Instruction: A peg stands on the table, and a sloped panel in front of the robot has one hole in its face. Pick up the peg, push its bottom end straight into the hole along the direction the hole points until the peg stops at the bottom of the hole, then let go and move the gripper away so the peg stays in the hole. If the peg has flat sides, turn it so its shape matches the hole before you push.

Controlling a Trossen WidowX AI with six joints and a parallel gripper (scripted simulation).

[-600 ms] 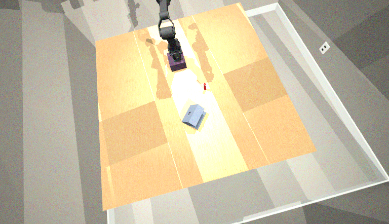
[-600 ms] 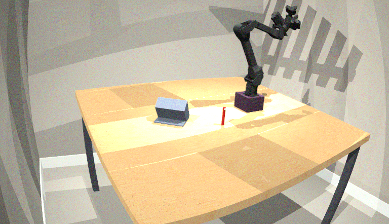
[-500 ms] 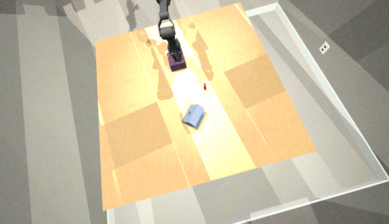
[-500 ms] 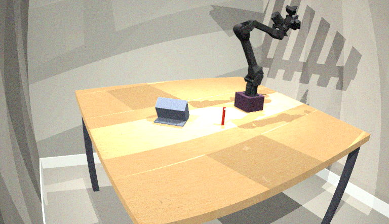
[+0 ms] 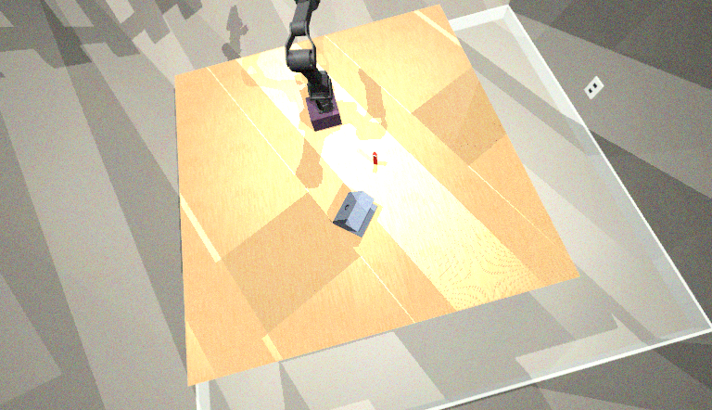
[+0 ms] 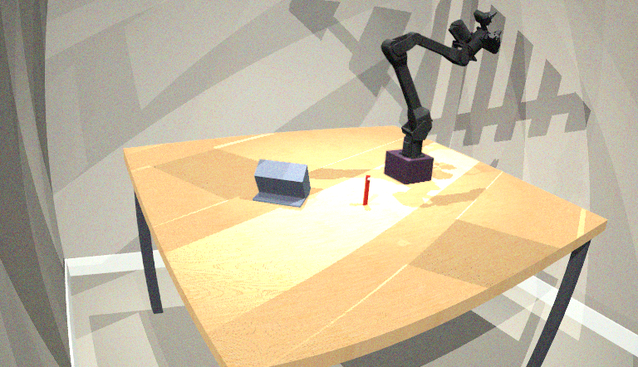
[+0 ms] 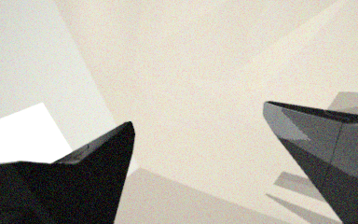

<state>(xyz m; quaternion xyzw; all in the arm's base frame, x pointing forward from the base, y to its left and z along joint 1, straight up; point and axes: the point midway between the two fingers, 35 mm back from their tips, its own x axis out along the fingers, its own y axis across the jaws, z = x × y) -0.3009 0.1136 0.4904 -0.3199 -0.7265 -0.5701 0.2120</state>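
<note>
Right now my gripper tip is 60 cm short of the thin red peg, 2 cm to the left of it and 54 cm above it. The rest, counted from my gripper tip: grey-blue sloped panel: 76 cm ahead, 18 cm to the right, 55 cm below.
</note>
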